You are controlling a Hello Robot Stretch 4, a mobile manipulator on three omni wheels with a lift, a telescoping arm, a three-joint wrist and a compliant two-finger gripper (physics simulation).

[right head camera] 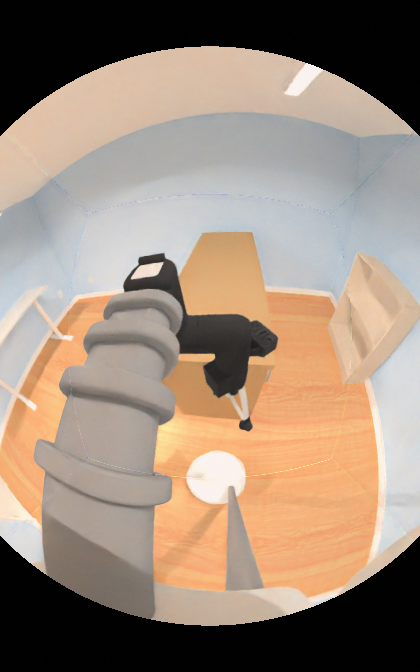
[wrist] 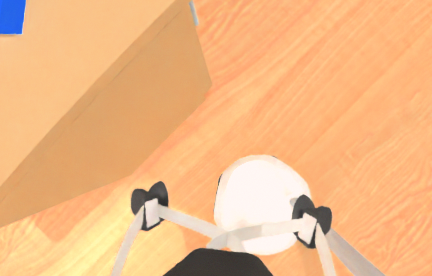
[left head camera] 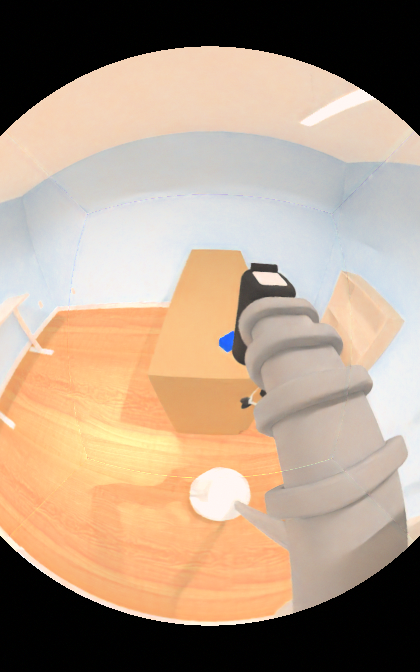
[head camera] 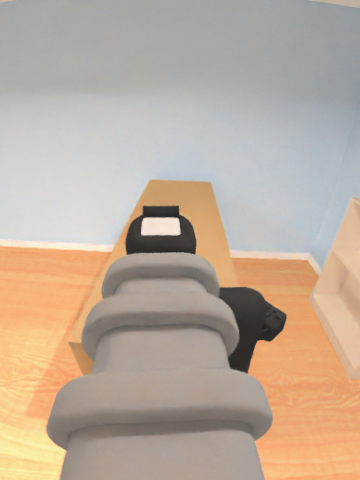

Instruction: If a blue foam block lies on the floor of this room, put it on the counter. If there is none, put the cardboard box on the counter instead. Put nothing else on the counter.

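Observation:
The blue foam block lies on top of the tan counter, inward from its near end. In the left head view the arm partly covers the block; in the wrist view part of it shows at the top left corner. My gripper is open, its fingertips wide apart with nothing between them. It hangs just off the counter's near end, apart from the block. In the head view my arm and wrist hide the block and the fingers. The cardboard box does not show in these views.
A white round object is low in front of the counter's near end. A pale shelf unit stands at the right wall. A pale table stands at the left.

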